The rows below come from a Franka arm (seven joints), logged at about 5 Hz.
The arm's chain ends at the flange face. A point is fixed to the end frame.
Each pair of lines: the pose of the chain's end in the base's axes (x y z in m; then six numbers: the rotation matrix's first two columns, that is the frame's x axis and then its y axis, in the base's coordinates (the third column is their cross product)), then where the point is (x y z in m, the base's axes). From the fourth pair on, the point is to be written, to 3 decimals.
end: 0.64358 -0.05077 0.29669 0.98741 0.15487 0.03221 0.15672 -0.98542 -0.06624
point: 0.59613 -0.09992 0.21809
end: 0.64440 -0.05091 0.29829 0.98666 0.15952 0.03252 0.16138 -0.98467 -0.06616
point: 0.59720 -0.10028 0.21968
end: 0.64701 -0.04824 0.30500 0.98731 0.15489 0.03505 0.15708 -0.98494 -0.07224
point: 0.59971 -0.09690 0.22600
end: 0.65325 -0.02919 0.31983 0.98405 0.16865 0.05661 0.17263 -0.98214 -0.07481
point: 0.608 -0.078 0.240
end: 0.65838 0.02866 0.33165 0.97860 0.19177 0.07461 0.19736 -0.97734 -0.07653
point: 0.616 -0.021 0.250
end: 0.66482 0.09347 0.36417 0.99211 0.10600 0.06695 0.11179 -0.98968 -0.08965
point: 0.618 0.049 0.283
